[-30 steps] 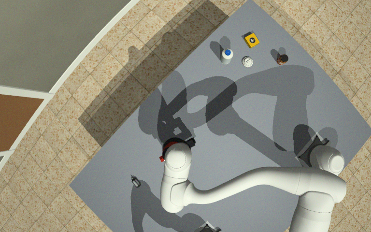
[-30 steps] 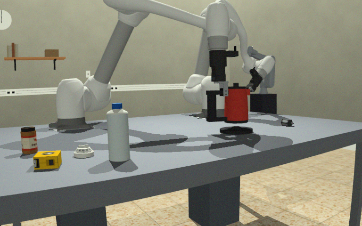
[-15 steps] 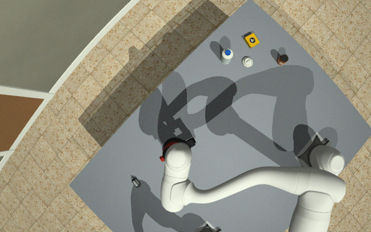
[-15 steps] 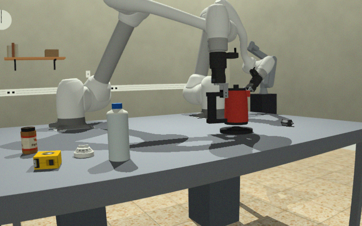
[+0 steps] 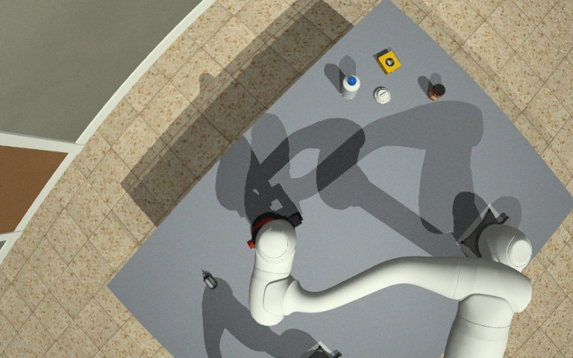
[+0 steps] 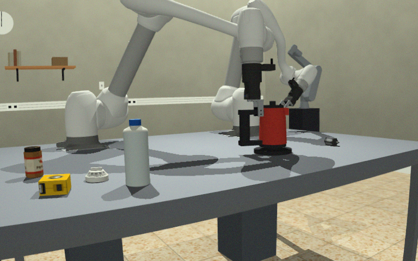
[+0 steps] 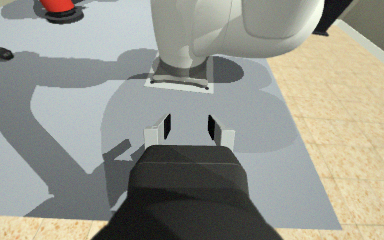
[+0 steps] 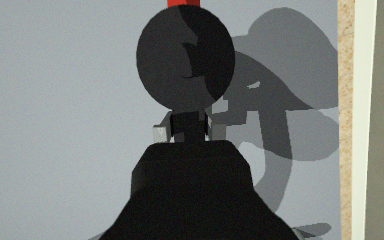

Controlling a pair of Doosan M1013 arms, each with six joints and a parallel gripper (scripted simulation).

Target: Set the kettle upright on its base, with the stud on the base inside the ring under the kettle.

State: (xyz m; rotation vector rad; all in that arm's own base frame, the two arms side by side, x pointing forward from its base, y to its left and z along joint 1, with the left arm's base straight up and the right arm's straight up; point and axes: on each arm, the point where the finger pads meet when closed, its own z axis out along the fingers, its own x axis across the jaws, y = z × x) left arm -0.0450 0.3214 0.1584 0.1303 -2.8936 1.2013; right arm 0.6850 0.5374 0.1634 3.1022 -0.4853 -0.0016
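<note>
Right now my right hand is 50 mm above the red kettle and 20 mm to the right of it. The rest, counted from my right hand: round black base (150 mm below, 60 mm to the left, 10 mm ahead); dark tool (390 mm to the left, 150 mm below); white bottle (530 mm to the right, 250 mm ahead, 80 mm below).
</note>
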